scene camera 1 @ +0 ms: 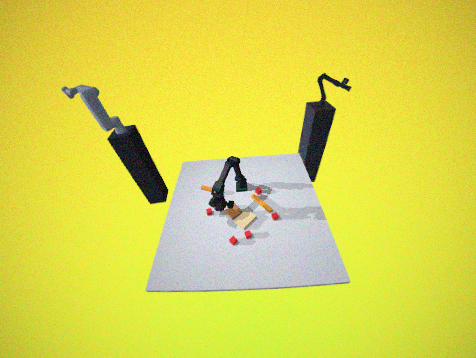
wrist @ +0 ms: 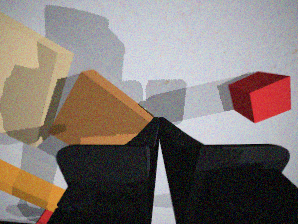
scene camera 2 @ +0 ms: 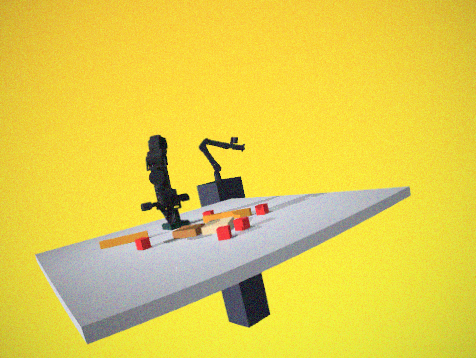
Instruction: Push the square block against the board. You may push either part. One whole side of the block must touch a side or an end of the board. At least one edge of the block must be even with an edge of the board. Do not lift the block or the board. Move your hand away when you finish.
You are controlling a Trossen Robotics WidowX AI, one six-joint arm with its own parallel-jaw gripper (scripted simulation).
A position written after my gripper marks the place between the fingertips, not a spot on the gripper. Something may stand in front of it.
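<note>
My gripper [scene camera 2: 170,223]: shut, holding nothing. Gripper also in the wrist view [wrist: 158,121]. Brown square block [wrist: 96,112] seen there too.
</note>
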